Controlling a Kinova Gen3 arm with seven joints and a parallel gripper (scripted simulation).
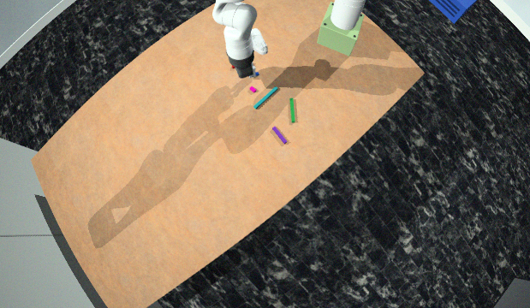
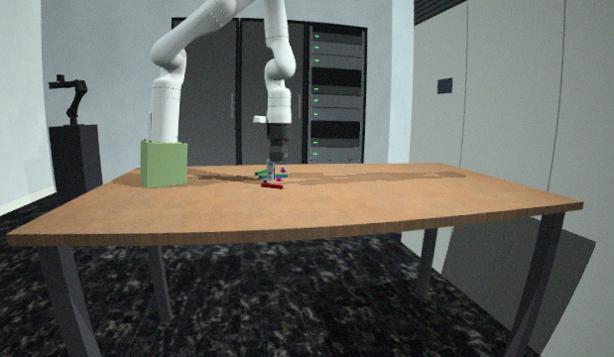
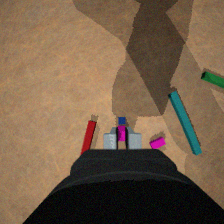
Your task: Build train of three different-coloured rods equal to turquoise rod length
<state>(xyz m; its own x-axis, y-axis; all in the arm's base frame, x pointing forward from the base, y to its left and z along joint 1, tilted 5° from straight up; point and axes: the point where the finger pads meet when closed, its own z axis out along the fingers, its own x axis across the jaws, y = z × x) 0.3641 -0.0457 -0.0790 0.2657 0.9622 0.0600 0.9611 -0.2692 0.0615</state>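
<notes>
My gripper is now 2 cm past the blue rod, 1 cm to the right of it and 3 cm above it. From my hand the other things lie so: turquoise rod 1 cm ahead, 10 cm to the left, 3 cm below; then red rod 5 cm to the right, 3 cm below; then green rod 3 cm behind, 18 cm to the left, 3 cm below.
</notes>
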